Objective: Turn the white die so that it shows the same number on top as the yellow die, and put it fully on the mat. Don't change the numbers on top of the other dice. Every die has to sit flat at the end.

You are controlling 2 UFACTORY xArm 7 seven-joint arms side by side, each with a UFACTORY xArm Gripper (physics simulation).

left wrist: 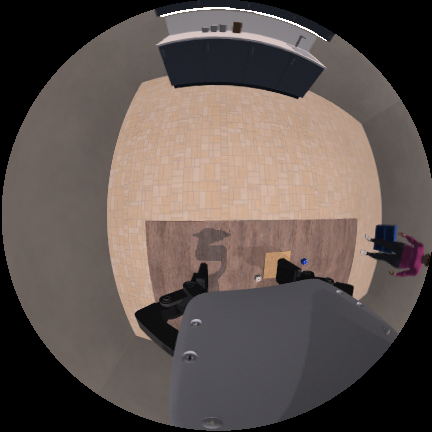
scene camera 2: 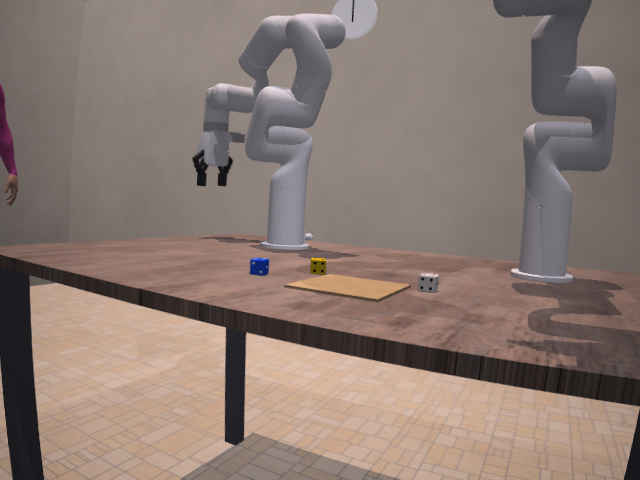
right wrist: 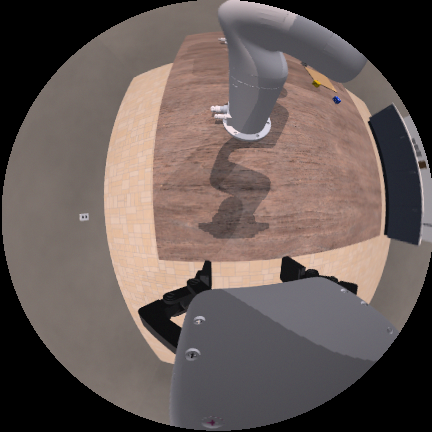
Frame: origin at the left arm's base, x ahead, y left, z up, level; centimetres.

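Seen in the pictures: left gripper, fingertip midpoint: [left wrist: 243, 272]; right gripper, fingertip midpoint: [scene camera 2: 211, 185] [right wrist: 247, 270]; left arm's base at its link origin: [scene camera 2: 541, 277]; right arm's base at its link origin: [scene camera 2: 284, 247] [right wrist: 246, 121].
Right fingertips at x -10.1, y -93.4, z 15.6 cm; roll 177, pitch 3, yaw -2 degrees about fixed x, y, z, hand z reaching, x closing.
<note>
Offsets run from my right fingertips to a thing's top centre.
The white die @[dx +41.1, dy +76.9, dz -13.1 cm] [scene camera 2: 428, 282] [left wrist: 258, 278] sits flat on the table just right of the mat @[dx +46.6, dy +66.7, dz -15.2 cm] [scene camera 2: 346, 287] [left wrist: 270, 265] in scene camera 2, clear of it. Four pips face that camera; its top is too foreshortened to read. The yellow die @[dx +38.0, dy +56.9, dz -13.1 cm] [scene camera 2: 317, 266] [right wrist: 316, 83] sits flat behind the mat, four pips facing scene camera 2, its top unreadable; it does not show in the left wrist view. The blue die @[dx +46.5, dy +50.5, dz -13.1 cm] [scene camera 2: 259, 266] [left wrist: 304, 261] [right wrist: 337, 100] sits flat left of the mat. My left gripper [left wrist: 243, 272] is open and empty, high above the table. My right gripper [scene camera 2: 211, 179] [right wrist: 247, 270] is open and empty, well above the table.
The right arm's base [scene camera 2: 285, 244] stands behind the dice, and the left arm's base [scene camera 2: 541, 275] stands to the right of the white die. The table's front edge [scene camera 2: 330, 338] runs in front of the mat. A person [left wrist: 412, 257] stands beyond the table's end.
</note>
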